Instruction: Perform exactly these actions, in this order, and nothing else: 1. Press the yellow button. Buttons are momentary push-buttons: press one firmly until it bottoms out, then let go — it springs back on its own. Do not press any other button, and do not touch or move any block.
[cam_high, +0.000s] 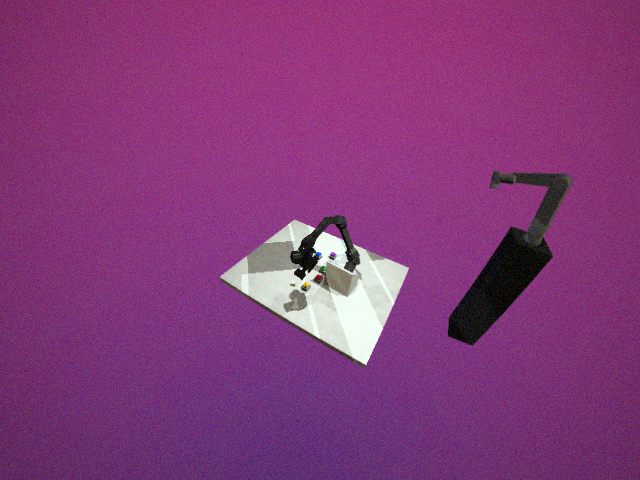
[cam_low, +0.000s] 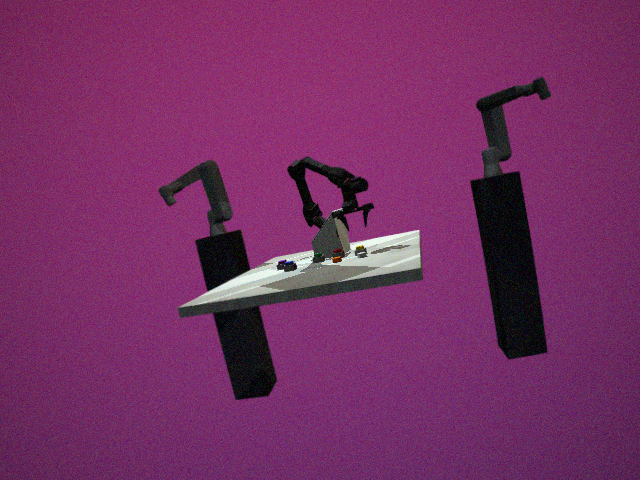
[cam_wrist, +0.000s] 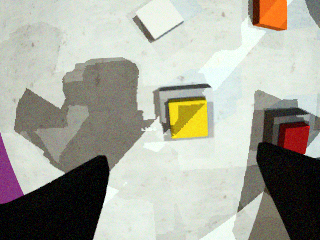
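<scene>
The yellow button is 10 mm behind my gripper tip, 10 mm to the right of it and 90 mm below it. From my gripper tip the other things lie so: red button (50 mm behind, 110 mm to the right, 90 mm below); then white block (90 mm ahead, 110 mm below); then orange block (80 mm ahead, 110 mm to the right, 110 mm below).
</scene>
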